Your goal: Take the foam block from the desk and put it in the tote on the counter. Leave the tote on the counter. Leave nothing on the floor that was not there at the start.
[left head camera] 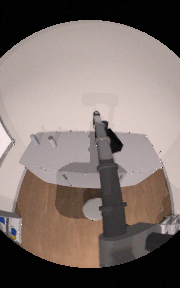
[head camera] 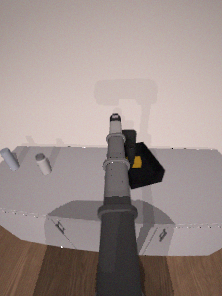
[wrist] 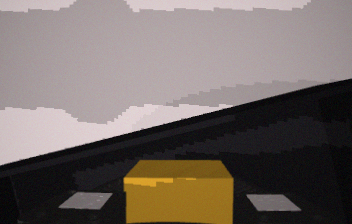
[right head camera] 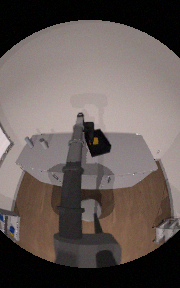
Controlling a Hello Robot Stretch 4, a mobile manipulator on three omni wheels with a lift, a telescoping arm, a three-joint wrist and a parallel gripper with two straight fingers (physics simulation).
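Frame: origin at the robot's base, x ahead, y left, z up, level; centimetres.
Where they show: gripper, between the fingertips: (wrist: 179,187) (right head camera: 91,142); robot's base, origin of its link: (left head camera: 94,208) (right head camera: 88,209).
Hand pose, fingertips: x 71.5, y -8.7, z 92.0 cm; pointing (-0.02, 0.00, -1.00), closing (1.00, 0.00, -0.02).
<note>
Things, the pixels of their top centre, and the offset from my fingertips. Level surfaces: height alone.
- yellow foam block, centre of its top: (head camera: 133,159) (right head camera: 93,139) dx +0.1, dy -2.4, dz +4.5 cm
- black tote, centre of its top: (head camera: 138,157) (right head camera: 96,137) (left head camera: 108,136) dx +0.1, dy -5.4, dz +6.3 cm
- grey counter, height of its surface: dz -3.7 cm
The yellow foam block (head camera: 137,162) (left head camera: 108,137) (right head camera: 95,140) (wrist: 178,194) sits between my gripper's (wrist: 179,187) two fingers, whose grey pads show on either side of it in the wrist view. The gripper is shut on the block and holds it low inside the black tote (head camera: 148,175) (left head camera: 116,144) (right head camera: 100,149) (wrist: 257,137). The tote stands on the grey counter (head camera: 79,185) (left head camera: 70,150) (right head camera: 128,154), turned at an angle, near the back wall. My extended arm (head camera: 116,185) hides the tote's left part in the head view.
Two pale cylinders (head camera: 9,158) (head camera: 43,164) stand at the counter's back left. The counter has drawers with handles (head camera: 60,227) (head camera: 162,234) below. The wall stands just behind the tote. A shelf unit (left head camera: 10,231) is at the left and a wire rack (right head camera: 167,227) at the right.
</note>
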